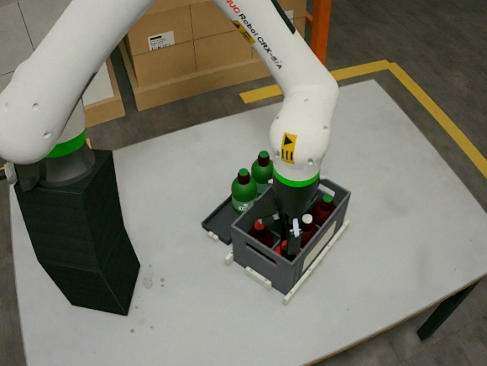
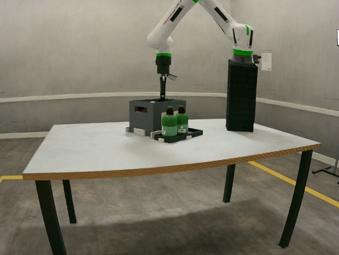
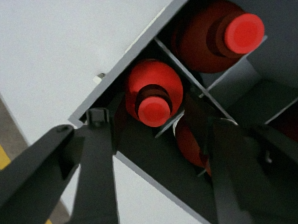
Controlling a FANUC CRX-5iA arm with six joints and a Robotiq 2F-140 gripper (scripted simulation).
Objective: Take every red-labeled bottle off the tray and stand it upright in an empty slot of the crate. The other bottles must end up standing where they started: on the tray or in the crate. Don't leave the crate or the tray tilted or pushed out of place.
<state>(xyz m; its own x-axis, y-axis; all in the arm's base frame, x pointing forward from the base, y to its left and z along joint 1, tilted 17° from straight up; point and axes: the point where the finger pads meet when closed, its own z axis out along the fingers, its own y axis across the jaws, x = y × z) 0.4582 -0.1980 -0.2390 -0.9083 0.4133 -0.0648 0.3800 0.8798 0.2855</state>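
The red-labeled bottle is 8 cm below my hand. Round my hand: dark tray 25 cm to the left, 15 cm below, 2 cm ahead; then grey crate 8 cm to the left, 8 cm below, 6 cm ahead.
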